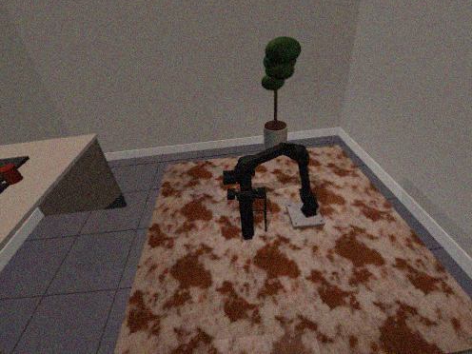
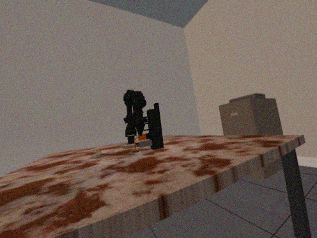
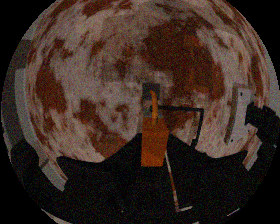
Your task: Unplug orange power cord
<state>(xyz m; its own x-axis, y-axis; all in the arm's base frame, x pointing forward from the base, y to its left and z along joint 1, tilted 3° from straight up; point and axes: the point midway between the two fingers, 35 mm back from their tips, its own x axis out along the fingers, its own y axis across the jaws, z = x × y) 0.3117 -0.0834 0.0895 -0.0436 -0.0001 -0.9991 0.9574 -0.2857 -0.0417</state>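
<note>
My gripper tip is 10 mm short of the orange plug and 30 mm to the right of it. Round my gripper tip: black power strip 30 mm ahead, 100 mm to the left, 30 mm above.
</note>
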